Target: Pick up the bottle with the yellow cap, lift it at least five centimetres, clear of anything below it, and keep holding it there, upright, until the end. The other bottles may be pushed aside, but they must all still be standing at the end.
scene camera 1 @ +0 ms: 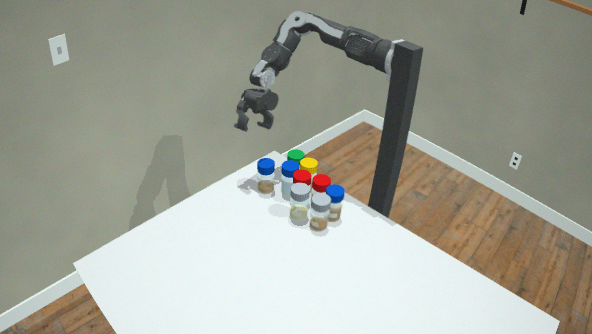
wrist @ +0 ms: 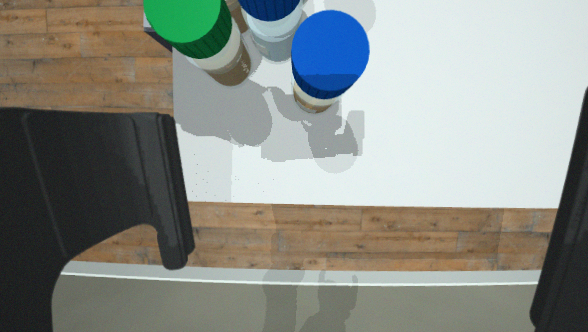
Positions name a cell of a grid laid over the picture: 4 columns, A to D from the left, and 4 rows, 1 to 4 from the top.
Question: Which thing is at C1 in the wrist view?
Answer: A blue-capped bottle.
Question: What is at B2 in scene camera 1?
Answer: The gripper.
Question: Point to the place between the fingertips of the gripper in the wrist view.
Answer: C3
